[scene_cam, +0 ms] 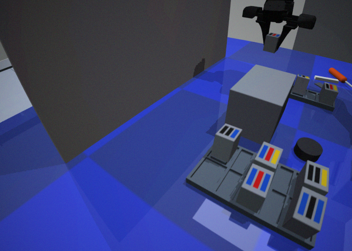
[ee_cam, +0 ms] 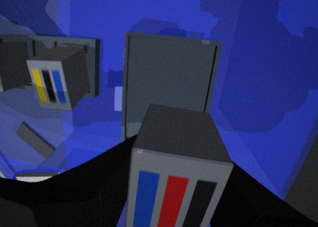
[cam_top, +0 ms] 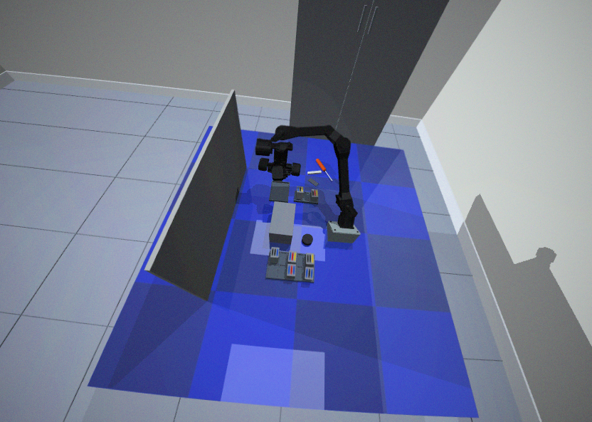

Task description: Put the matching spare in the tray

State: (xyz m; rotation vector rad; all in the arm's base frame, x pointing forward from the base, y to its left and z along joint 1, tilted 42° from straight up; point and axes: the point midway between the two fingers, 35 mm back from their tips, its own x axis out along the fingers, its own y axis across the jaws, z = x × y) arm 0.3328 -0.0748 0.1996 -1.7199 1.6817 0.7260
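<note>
Right now the flat grey tray is 10 mm behind my gripper tip and 110 mm below it. From my gripper tip the other things lie so: spare block 20 mm above; black puck 160 mm behind, 260 mm to the left, 110 mm below; tall grey panel 210 mm ahead, 200 mm to the left, 110 mm above.
</note>
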